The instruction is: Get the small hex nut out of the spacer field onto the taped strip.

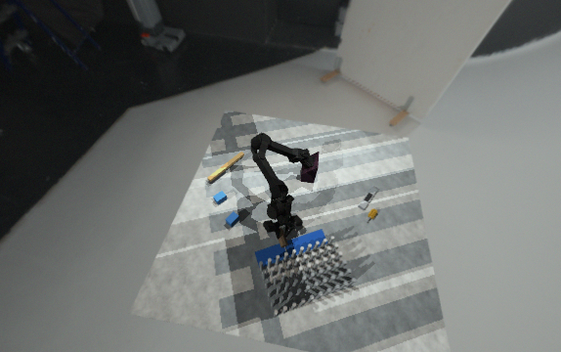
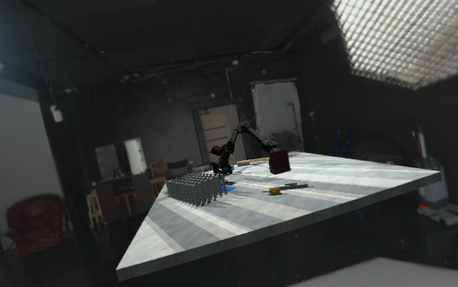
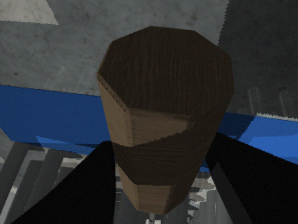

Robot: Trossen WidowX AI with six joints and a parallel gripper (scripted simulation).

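Right now my gripper tip is 60 mm to the right of the blue taped strip, 30 mm above it and 20 mm short of it. The rest, counted from my gripper tip: yellow-handled tool: 440 mm to the left, 250 mm behind, 20 mm below.
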